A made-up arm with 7 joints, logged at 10 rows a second.
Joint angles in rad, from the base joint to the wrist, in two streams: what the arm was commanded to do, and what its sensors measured. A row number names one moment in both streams.
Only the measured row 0 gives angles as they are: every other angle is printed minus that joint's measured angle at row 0.
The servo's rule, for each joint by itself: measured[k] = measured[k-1] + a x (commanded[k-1-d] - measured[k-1]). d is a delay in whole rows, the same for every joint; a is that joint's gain. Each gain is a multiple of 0.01, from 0.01 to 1. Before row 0 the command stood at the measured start. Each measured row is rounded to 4 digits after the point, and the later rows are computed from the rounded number. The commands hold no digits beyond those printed.
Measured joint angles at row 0:
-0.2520 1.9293 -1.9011 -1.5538 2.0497 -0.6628 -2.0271
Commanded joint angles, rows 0 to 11:
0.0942 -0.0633 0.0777 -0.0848 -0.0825 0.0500 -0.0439
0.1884 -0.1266 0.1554 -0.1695 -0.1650 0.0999 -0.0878
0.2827 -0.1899 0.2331 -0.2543 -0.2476 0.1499 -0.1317
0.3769 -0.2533 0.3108 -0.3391 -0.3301 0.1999 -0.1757
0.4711 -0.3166 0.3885 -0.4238 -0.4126 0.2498 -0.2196
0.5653 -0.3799 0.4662 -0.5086 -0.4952 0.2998 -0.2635
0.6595 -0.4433 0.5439 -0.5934 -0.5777 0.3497 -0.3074
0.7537 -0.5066 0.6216 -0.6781 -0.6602 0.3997 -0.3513
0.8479 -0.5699 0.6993 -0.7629 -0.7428 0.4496 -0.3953
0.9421 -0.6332 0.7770 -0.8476 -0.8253 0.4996 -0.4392
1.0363 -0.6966 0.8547 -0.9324 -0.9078 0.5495 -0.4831
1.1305 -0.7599 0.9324 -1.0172 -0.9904 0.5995 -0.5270
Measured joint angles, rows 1 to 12:
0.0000 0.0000 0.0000 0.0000 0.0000 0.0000 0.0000
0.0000 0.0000 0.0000 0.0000 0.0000 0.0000 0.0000
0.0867 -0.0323 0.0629 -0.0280 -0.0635 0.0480 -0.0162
0.1803 -0.0804 0.1378 -0.0747 -0.1417 0.0978 -0.0427
0.2745 -0.1362 0.2150 -0.1340 -0.2232 0.1478 -0.0756
0.3687 -0.1959 0.2926 -0.2017 -0.3055 0.1978 -0.1126
0.4629 -0.2575 0.3703 -0.2750 -0.3880 0.2477 -0.1522
0.5571 -0.3199 0.4480 -0.3521 -0.4705 0.2977 -0.1934
0.6513 -0.3828 0.5257 -0.4317 -0.5530 0.3476 -0.2356
0.7455 -0.4459 0.6034 -0.5130 -0.6355 0.3976 -0.2784
0.8397 -0.5091 0.6811 -0.5955 -0.7181 0.4475 -0.3217
0.9339 -0.5724 0.7588 -0.6787 -0.8006 0.4975 -0.3652
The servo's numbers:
d 2
a 0.92 0.51 0.81 0.33 0.77 0.96 0.37

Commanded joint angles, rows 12 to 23:
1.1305 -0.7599 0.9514 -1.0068 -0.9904 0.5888 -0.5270
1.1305 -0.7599 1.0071 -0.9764 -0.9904 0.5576 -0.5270
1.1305 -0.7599 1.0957 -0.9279 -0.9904 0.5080 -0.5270
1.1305 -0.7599 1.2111 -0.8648 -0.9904 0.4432 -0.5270
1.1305 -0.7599 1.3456 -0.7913 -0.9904 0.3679 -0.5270
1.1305 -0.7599 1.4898 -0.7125 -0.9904 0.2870 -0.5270
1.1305 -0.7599 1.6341 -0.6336 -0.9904 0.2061 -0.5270
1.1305 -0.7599 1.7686 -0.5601 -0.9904 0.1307 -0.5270
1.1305 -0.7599 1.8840 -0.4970 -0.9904 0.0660 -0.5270
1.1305 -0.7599 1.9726 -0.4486 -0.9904 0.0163 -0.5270
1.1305 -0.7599 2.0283 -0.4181 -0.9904 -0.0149 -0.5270
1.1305 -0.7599 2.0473 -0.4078 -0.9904 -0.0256 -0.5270
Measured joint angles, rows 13 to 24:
1.0281 -0.6357 0.8365 -0.7624 -0.8831 0.5474 -0.4088
1.1223 -0.6990 0.9142 -0.8465 -0.9657 0.5974 -0.4525
1.1298 -0.7301 0.9443 -0.8994 -0.9847 0.5891 -0.4801
1.1304 -0.7453 0.9952 -0.9248 -0.9891 0.5589 -0.4975
1.1305 -0.7527 1.0766 -0.9258 -0.9901 0.5100 -0.5084
1.1305 -0.7564 1.1855 -0.9057 -0.9903 0.4459 -0.5153
1.1305 -0.7582 1.3152 -0.8679 -0.9904 0.3710 -0.5196
1.1305 -0.7591 1.4566 -0.8166 -0.9904 0.2904 -0.5223
1.1305 -0.7595 1.6004 -0.7562 -0.9904 0.2095 -0.5240
1.1305 -0.7597 1.7366 -0.6915 -0.9904 0.1339 -0.5251
1.1305 -0.7598 1.8560 -0.6273 -0.9904 0.0687 -0.5258
1.1305 -0.7599 1.9504 -0.5683 -0.9904 0.0184 -0.5262

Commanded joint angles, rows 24 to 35:
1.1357 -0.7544 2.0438 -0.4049 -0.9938 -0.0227 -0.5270
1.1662 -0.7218 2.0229 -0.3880 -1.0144 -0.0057 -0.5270
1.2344 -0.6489 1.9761 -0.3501 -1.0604 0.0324 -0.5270
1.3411 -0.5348 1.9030 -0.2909 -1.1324 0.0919 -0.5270
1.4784 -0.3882 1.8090 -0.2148 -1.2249 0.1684 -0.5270
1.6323 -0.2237 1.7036 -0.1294 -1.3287 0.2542 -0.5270
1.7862 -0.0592 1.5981 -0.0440 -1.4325 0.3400 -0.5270
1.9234 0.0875 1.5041 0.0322 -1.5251 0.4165 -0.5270
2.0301 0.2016 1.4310 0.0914 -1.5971 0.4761 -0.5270
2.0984 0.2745 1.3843 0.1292 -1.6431 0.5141 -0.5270
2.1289 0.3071 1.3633 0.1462 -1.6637 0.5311 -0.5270
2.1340 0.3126 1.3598 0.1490 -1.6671 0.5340 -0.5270
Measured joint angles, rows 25 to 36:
1.1305 -0.7599 2.0135 -0.5187 -0.9904 -0.0136 -0.5265
1.1305 -0.7599 2.0409 -0.4821 -0.9904 -0.0251 -0.5267
1.1353 -0.7571 2.0432 -0.4566 -0.9930 -0.0228 -0.5268
1.1637 -0.7391 2.0268 -0.4340 -1.0095 -0.0064 -0.5269
1.2287 -0.6931 1.9857 -0.4063 -1.0487 0.0308 -0.5269
1.3321 -0.6124 1.9187 -0.3682 -1.1131 0.0895 -0.5269
1.4667 -0.4981 1.8298 -0.3176 -1.1992 0.1652 -0.5269
1.6191 -0.3582 1.7276 -0.2555 -1.2989 0.2506 -0.5269
1.7728 -0.2057 1.6227 -0.1857 -1.4018 0.3364 -0.5269
1.9114 -0.0562 1.5266 -0.1138 -1.4967 0.4133 -0.5269
2.0206 0.0753 1.4492 -0.0461 -1.5740 0.4736 -0.5269
2.0922 0.1769 1.3966 0.0117 -1.6272 0.5125 -0.5269

